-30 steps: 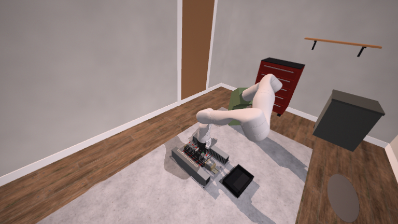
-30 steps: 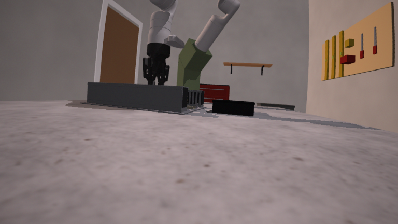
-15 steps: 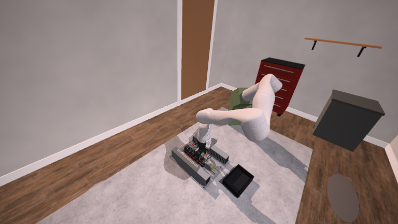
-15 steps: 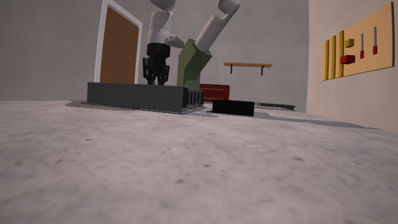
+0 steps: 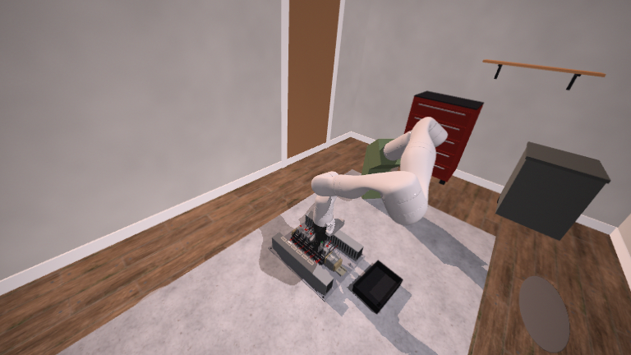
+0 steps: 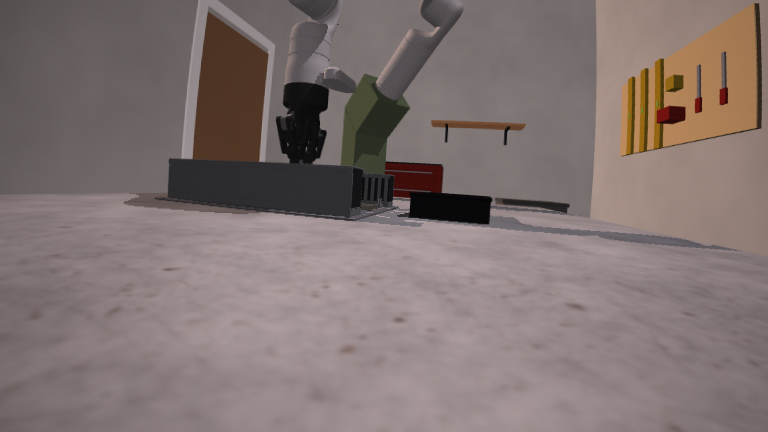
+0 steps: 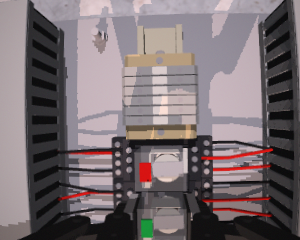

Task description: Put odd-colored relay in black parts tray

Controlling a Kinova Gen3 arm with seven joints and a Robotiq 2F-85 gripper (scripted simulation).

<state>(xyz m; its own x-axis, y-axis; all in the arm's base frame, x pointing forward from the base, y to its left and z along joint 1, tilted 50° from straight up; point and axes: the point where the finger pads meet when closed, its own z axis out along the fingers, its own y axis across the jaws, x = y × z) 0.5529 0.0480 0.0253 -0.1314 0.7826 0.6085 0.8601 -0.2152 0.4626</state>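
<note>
My gripper is now 1 cm above the relay. Also, from my hand: black parts tray 8 cm behind, 24 cm to the left, 4 cm below.
</note>
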